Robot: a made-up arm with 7 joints. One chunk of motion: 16 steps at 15 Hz.
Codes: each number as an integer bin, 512 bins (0 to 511) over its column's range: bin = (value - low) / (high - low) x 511, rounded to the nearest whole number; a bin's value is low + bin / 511 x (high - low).
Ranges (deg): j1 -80.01..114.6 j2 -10..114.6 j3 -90.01..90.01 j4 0..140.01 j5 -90.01..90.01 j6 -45.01..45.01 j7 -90.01..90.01
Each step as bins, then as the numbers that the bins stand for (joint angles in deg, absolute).
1 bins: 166 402 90 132 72 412 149
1 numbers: -16.79 88.02 -58.30 36.17 -64.65 27.57 -37.52
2 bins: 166 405 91 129 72 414 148
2 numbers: -16.79 88.75 -57.95 35.34 -64.65 27.92 -37.87
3 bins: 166 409 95 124 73 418 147
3 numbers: -16.79 89.73 -56.54 33.98 -64.29 28.63 -38.22
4 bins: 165 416 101 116 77 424 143
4 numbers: -17.17 91.44 -54.43 31.78 -62.88 29.68 -39.63
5 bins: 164 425 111 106 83 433 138
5 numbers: -17.55 93.63 -50.91 29.04 -60.77 31.27 -41.39
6 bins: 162 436 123 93 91 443 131
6 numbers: -18.31 96.31 -46.68 25.48 -57.95 33.03 -43.86
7 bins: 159 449 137 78 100 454 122
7 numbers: -19.46 99.48 -41.75 21.37 -54.78 34.97 -47.03
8 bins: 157 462 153 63 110 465 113
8 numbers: -20.22 102.65 -36.11 17.26 -51.26 36.91 -50.20
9 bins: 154 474 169 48 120 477 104
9 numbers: -21.36 105.58 -30.47 13.15 -47.74 39.02 -53.37
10 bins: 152 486 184 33 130 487 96
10 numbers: -22.12 108.50 -25.19 9.04 -44.21 40.78 -56.19
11 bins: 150 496 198 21 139 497 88
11 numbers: -22.88 110.94 -20.26 5.75 -41.04 42.54 -59.01
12 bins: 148 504 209 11 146 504 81
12 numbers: -23.65 112.89 -16.38 3.01 -38.58 43.78 -61.47
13 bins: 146 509 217 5 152 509 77
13 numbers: -24.41 114.11 -13.56 1.37 -36.46 44.66 -62.88
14 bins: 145 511 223 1 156 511 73
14 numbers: -24.79 114.60 -11.45 0.27 -35.05 45.01 -64.29
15 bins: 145 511 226 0 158 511 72
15 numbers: -24.79 114.60 -10.39 0.00 -34.35 45.01 -64.65
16 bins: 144 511 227 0 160 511 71
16 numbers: -25.17 114.60 -10.04 0.00 -33.64 45.01 -65.00
